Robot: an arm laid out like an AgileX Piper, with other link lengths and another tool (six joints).
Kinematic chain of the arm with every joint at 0, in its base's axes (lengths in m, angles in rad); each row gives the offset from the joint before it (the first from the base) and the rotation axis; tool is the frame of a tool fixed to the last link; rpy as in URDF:
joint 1: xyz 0 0 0.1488 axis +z
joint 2: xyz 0 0 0 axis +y
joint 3: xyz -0.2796 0 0.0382 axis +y
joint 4: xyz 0.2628 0 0.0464 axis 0.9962 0 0.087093
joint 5: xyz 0 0 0 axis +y
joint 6: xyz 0.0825 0 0.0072 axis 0.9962 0 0.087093
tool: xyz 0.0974 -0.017 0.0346 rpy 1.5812 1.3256 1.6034
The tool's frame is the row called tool.
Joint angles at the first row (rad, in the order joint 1, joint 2, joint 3, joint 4, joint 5, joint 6):
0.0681, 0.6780, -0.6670, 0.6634, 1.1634, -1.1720
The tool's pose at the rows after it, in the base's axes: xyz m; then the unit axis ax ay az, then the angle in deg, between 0 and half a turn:
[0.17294, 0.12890, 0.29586, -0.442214, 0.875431, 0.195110, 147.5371]
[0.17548, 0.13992, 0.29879, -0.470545, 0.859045, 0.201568, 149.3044]
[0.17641, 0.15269, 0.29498, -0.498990, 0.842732, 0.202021, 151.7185]
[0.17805, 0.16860, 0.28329, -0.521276, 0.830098, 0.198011, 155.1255]
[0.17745, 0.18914, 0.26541, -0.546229, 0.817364, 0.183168, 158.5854]
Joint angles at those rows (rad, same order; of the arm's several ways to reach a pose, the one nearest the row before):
0.0868, 0.7561, -0.7241, 0.6634, 1.1967, -1.2025
0.1438, 0.8125, -0.7651, 0.6570, 1.2036, -1.2136
0.2256, 0.8666, -0.7904, 0.6305, 1.1909, -1.2072
0.3346, 0.9332, -0.8041, 0.5845, 1.1526, -1.1676
0.4762, 1.0061, -0.8073, 0.5139, 1.0843, -1.1009

